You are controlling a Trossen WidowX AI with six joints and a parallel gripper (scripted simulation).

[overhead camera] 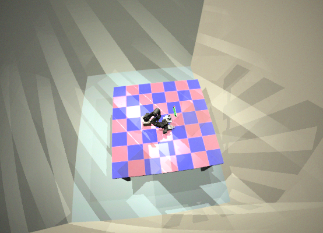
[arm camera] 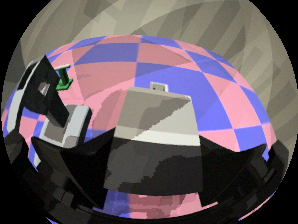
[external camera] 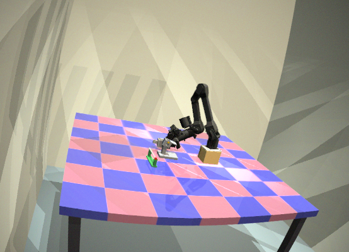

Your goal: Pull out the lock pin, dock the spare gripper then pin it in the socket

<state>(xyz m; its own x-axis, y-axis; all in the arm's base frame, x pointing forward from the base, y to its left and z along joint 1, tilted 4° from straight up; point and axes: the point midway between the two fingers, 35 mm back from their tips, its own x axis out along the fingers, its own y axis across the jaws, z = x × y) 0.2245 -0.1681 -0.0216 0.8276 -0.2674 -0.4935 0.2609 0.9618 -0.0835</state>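
The grey mount is 120 mm to the left of my gripper tip, 20 mm ahead of it and 20 mm above it. The rest, counted from my gripper tip: spare gripper 10 mm above; then green bar-shaped piece 200 mm to the left, 150 mm ahead, 10 mm below.
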